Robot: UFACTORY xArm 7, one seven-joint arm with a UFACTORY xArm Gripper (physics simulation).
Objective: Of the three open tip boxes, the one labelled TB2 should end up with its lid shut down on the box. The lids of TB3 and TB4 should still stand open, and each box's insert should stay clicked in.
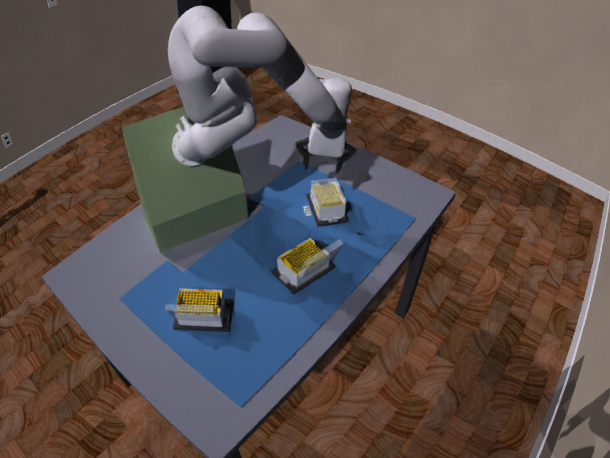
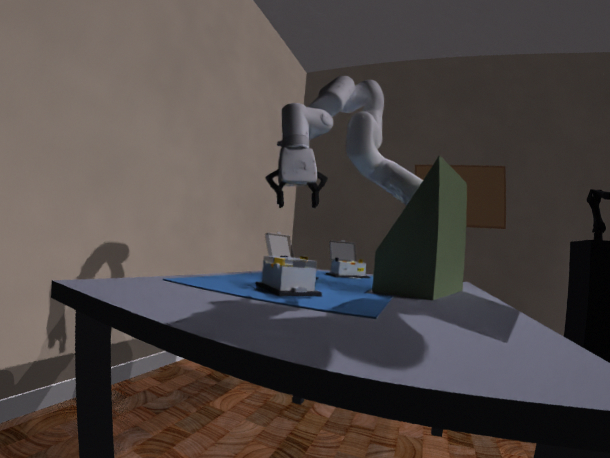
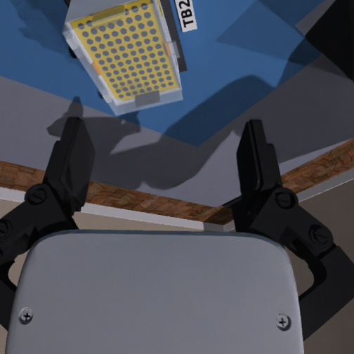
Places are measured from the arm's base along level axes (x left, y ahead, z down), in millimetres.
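Pixels of known places: gripper, between the fingertips: [image 1: 321, 168] [image 2: 298, 206]; arm's base, origin of its link: [image 2: 428, 202].
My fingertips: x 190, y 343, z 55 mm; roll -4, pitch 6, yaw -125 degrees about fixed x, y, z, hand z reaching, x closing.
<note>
Ahead of a thing's pixels: the offset from my fingertips to its top centre. "spot": to the spot under its first point. Level surfaces: height alone.
The TB2 box @[dy -23, dx +60, dz +135 mm] [image 1: 330, 212] [image 2: 292, 277] [image 3: 122, 107] stands on a dark base on the mat, beside its TB2 label @[spot: dy -60, dx +21, dz +210 mm] [image 1: 307, 210] [image 3: 187, 14]. Its clear lid @[spot: dy +151, dx -213, dz +106 mm] [image 2: 278, 245] [image 3: 85, 10] stands open on the side away from my gripper. Its yellow insert [image 3: 131, 57] looks seated inside. My gripper [image 1: 322, 169] [image 2: 298, 204] [image 3: 164, 134] is open and empty, above and behind the box's lidless end. The middle box @[spot: dy +142, dx -272, dz +86 mm] [image 1: 306, 267] has its lid @[spot: dy +172, dx -180, dz +71 mm] [image 1: 336, 247] open. The left box @[spot: dy +11, dx -540, dz +121 mm] [image 1: 199, 317] also has its lid [image 1: 170, 308] open. I cannot read which is TB3 or TB4.
The boxes stand on a blue mat @[dz +212 mm] [image 1: 260, 360] [image 2: 220, 286] on a grey table @[dz +215 mm] [image 1: 90, 280] [image 2: 210, 325]. The green block [image 1: 190, 200] [image 2: 450, 240] under the arm's base rises beside the mat. The other boxes stand in a row from TB2 toward the table's far left.
</note>
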